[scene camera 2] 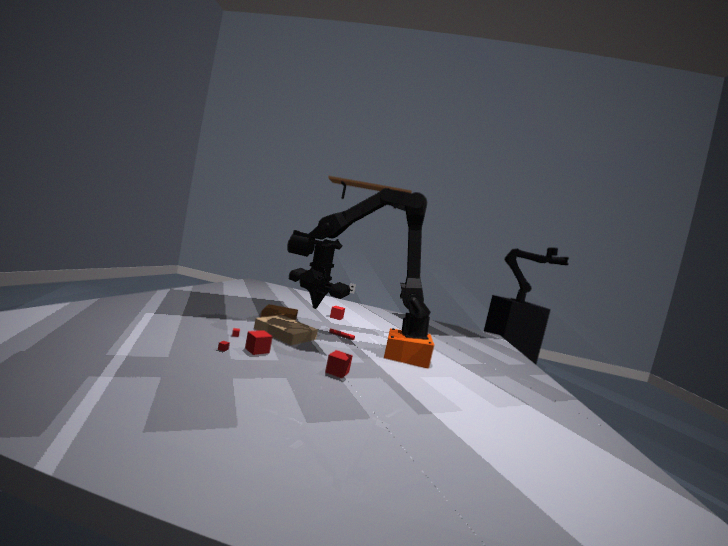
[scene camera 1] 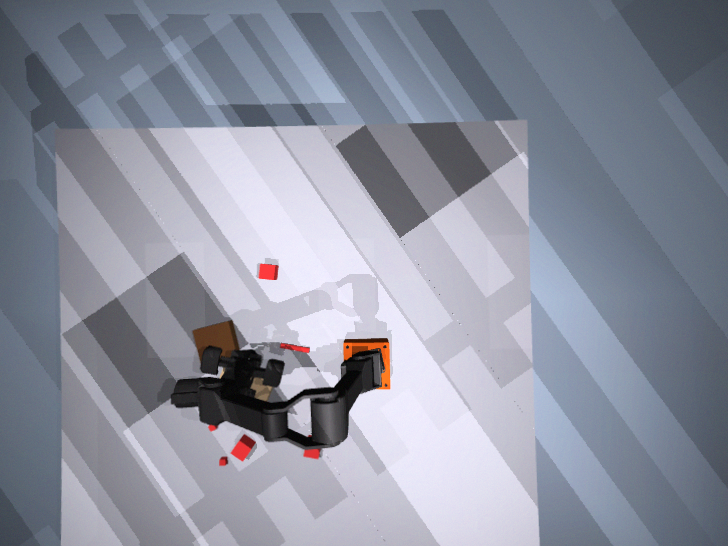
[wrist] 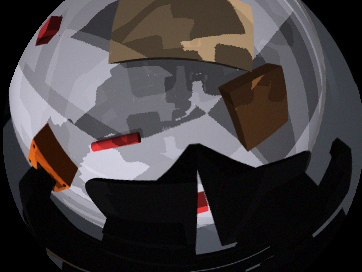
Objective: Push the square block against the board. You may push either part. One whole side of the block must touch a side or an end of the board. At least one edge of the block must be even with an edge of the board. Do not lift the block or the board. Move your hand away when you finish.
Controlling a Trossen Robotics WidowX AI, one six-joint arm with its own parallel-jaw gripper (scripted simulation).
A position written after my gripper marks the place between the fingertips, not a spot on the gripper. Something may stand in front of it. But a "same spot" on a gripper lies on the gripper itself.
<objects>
my gripper: scene camera 2; scene camera 1 252, 351; wrist
same spot on my gripper: [scene camera 2: 317, 295] = [wrist: 184, 178]
</objects>
